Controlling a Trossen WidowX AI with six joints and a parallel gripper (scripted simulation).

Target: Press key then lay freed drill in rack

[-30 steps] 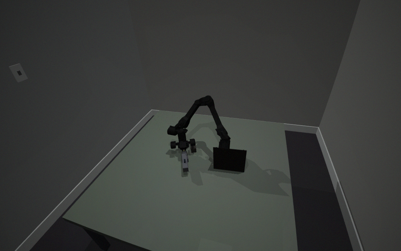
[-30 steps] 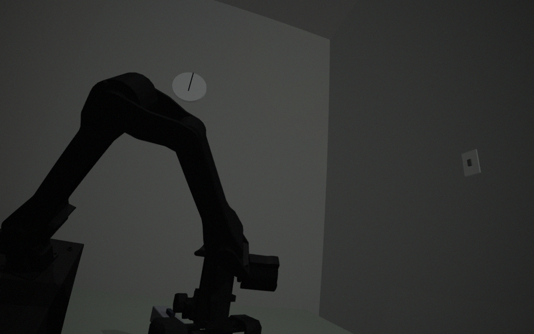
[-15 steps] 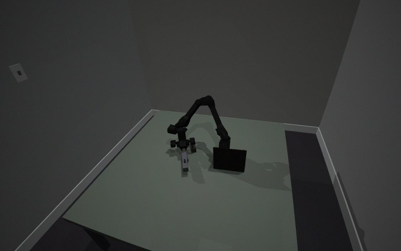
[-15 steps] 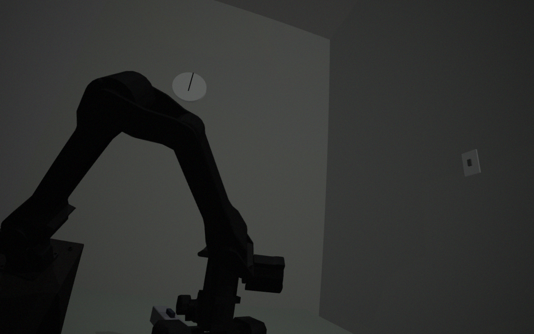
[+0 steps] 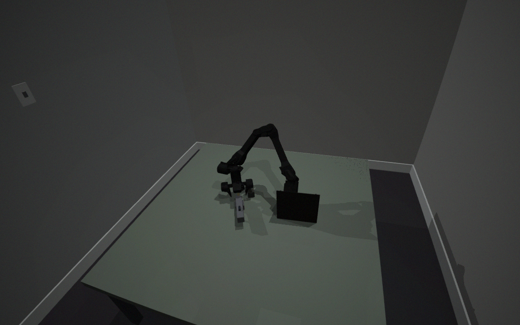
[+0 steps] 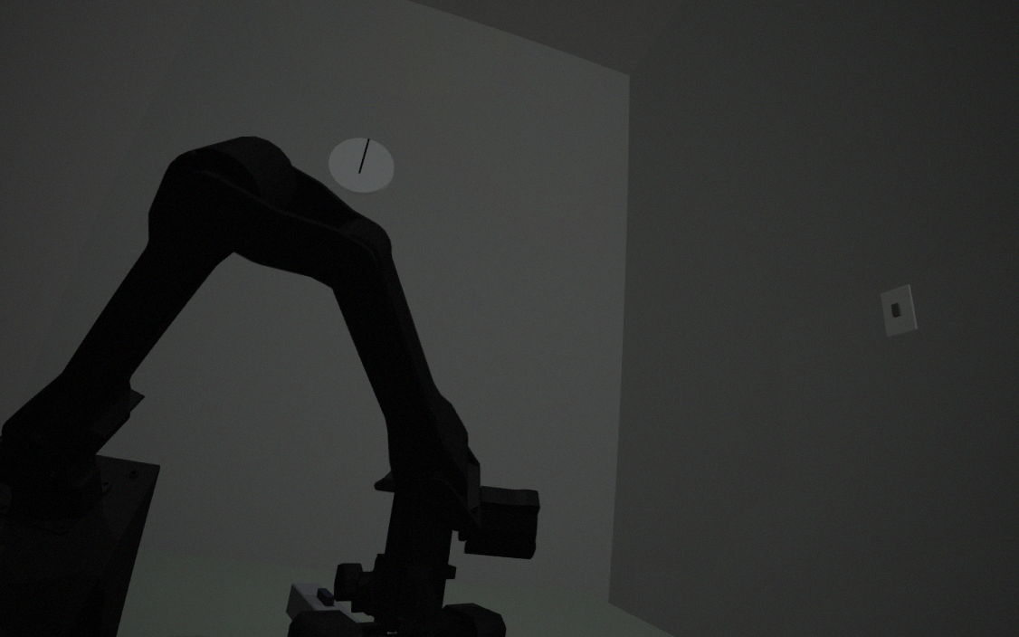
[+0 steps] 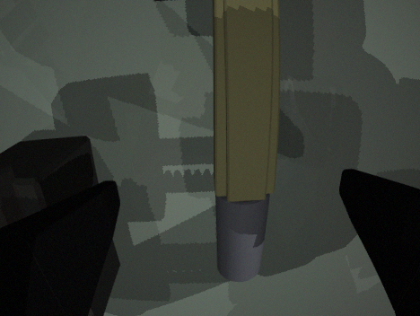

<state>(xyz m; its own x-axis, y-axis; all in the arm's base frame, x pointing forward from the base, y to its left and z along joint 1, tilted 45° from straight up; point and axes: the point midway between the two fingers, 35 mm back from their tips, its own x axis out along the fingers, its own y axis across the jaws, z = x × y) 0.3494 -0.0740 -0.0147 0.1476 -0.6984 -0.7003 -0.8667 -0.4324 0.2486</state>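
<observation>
Now: gripper tip 20 mm past the drill, 40 mm to the right of it and 30 mm below it. Also, from my gripper tip: dark key (90 mm behind, 160 mm to the left, 40 mm above); grey block (70 mm behind, 130 mm to the left, 40 mm above); dark rack (60 mm behind, 50 mm to the right, 10 mm above).
</observation>
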